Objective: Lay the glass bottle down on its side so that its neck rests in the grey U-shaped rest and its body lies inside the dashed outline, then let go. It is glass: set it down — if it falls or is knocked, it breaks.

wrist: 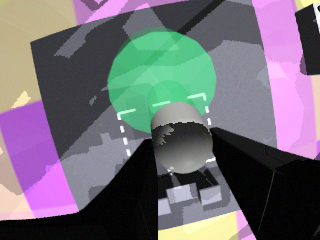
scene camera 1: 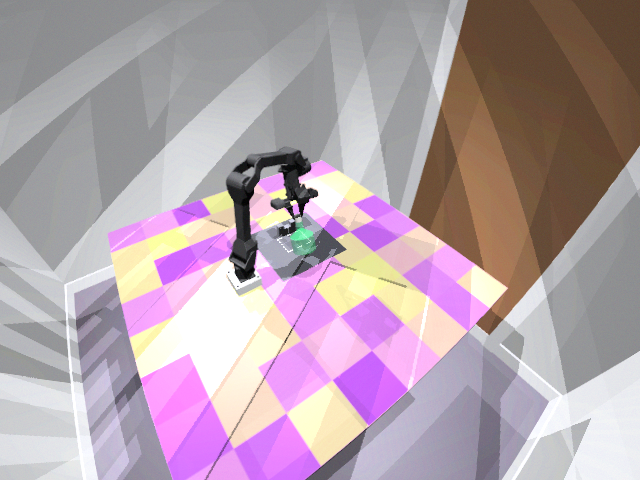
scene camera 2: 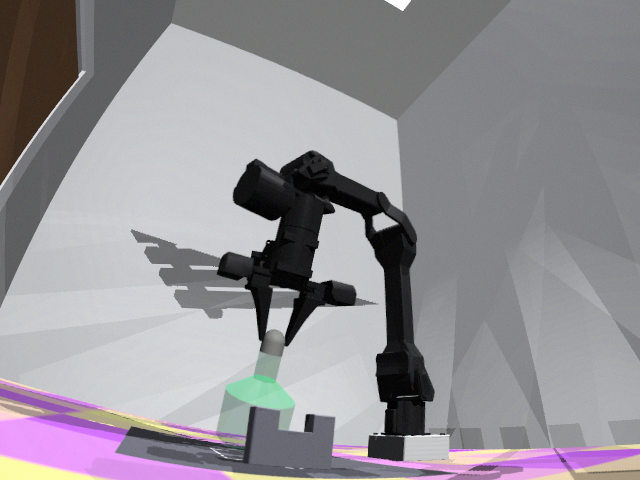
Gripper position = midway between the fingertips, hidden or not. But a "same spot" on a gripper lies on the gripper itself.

My gripper shows in the wrist view, in scene camera 1 and in scene camera 2 (273,343). The same spot on my gripper: (wrist: 269,184) is (scene camera 1: 292,209).
